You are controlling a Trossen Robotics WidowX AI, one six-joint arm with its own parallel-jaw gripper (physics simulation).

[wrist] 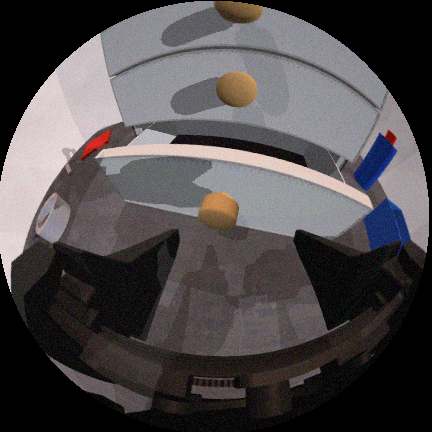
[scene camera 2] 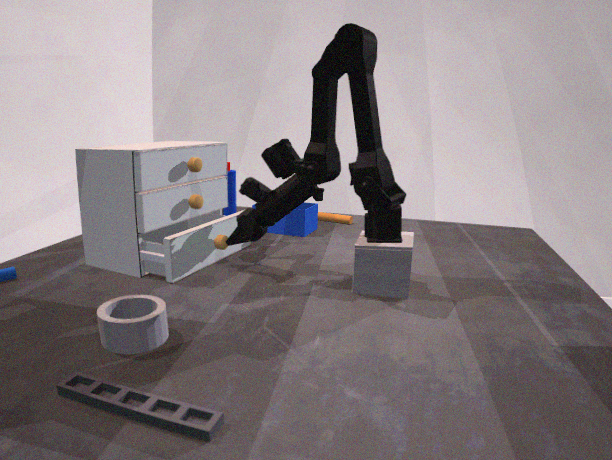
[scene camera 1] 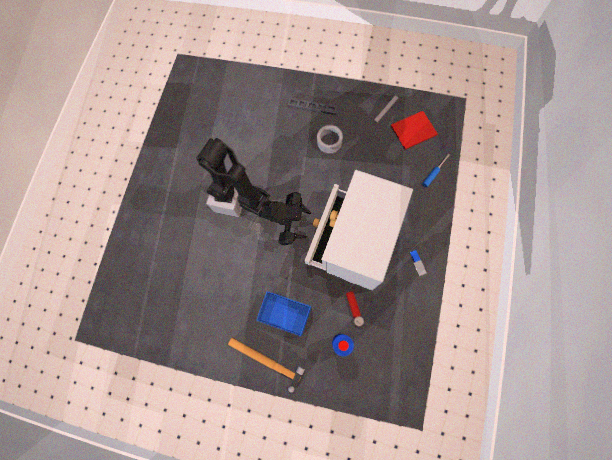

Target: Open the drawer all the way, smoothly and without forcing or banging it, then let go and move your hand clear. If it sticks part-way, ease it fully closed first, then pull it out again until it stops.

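Frame: origin at the arm's base, x down, y ahead, z right, level; millimetres.
Where they show: gripper, fingertip midpoint: (wrist: 239,235) (scene camera 2: 234,237) (scene camera 1: 308,225); arm's base, origin of the base link: (scene camera 2: 384,238) (scene camera 1: 224,193).
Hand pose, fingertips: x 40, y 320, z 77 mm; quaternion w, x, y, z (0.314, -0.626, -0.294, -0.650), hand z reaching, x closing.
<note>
Things, the pixels of their top centre, and the offset from my fingertips. "pt": a spot on its surface instead.
- white cabinet, middle of its top: (scene camera 2: 160,144) (scene camera 1: 364,222) dx -200, dy +183, dz +26 mm
- drawer's round orange knob, surface spot: (wrist: 219,211) (scene camera 2: 225,235) (scene camera 1: 313,221) pt dx -7, dy +16, dz -14 mm
- blue bin, middle of its top: (scene camera 2: 285,204) (scene camera 1: 283,313) dx -17, dy -49, dz +322 mm
- red-handled tool, middle of its top: (scene camera 1: 355,308) dx +25, dy +194, dz +277 mm
- blue round object, middle of its top: (scene camera 1: 343,345) dx -125, dy +159, dz +400 mm
- white ring, middle of its top: (scene camera 2: 131,307) (wrist: 44,211) (scene camera 1: 329,136) dx +10, dy +40, dz -372 mm
- dark slotted strip, middle of its top: (scene camera 2: 134,399) (scene camera 1: 312,105) dx +44, dy -48, dz -528 mm
A white cabinet (scene camera 1: 372,227) (scene camera 2: 107,210) has three drawers. Its bottom drawer (scene camera 1: 320,227) (scene camera 2: 192,252) (wrist: 280,195) stands part-way out, and the upper two are shut. The drawer's round orange knob (scene camera 1: 316,222) (scene camera 2: 221,242) (wrist: 219,211) sticks out from the middle of its front. My gripper (scene camera 1: 306,225) (scene camera 2: 230,242) (wrist: 239,235) is wide open and empty, tilted down. Its fingertips are just in front of the drawer front, to either side of the knob's line, with the knob a little beyond them in the wrist view. The drawer's inside is mostly hidden.
A blue bin (scene camera 1: 284,314) (scene camera 2: 298,220) (wrist: 382,225), a red-handled tool (scene camera 1: 353,304) and a blue round object (scene camera 1: 343,345) (wrist: 375,162) lie to one side. A white ring (scene camera 1: 320,145) (scene camera 2: 132,330) and a dark slotted strip (scene camera 2: 137,406) lie on the other side.
</note>
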